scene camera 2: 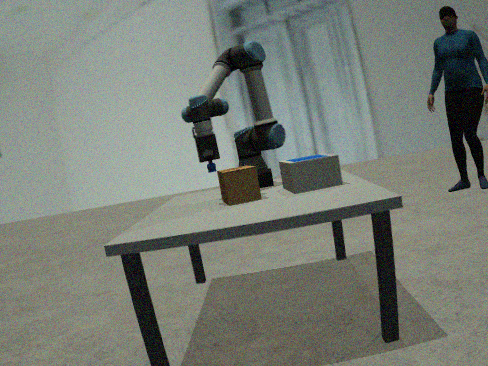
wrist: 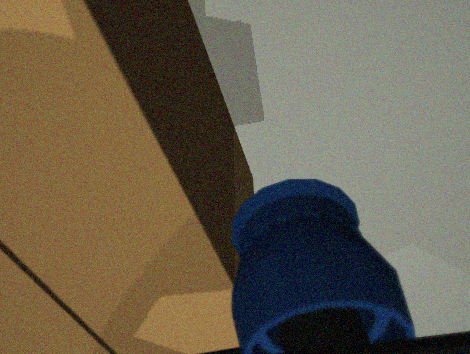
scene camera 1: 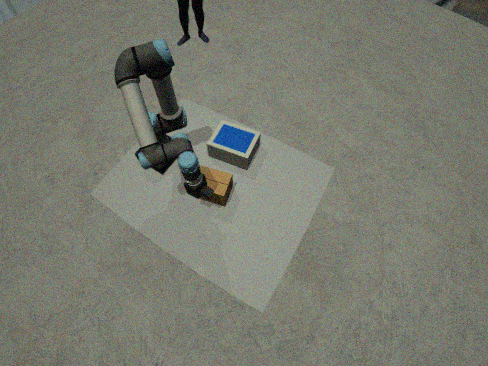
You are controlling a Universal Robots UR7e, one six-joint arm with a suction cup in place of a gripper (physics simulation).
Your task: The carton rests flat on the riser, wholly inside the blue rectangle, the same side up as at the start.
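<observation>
In the wrist view, a brown carton (wrist: 129, 172) can be seen along with the suction cup (wrist: 300, 248), which holds nothing. Scene camera 1 shows the carton too (scene camera 1: 221, 182). Scene camera 2 also shows the brown carton (scene camera 2: 238, 185), and the cup is 12 cm from the middle of the carton.
</observation>
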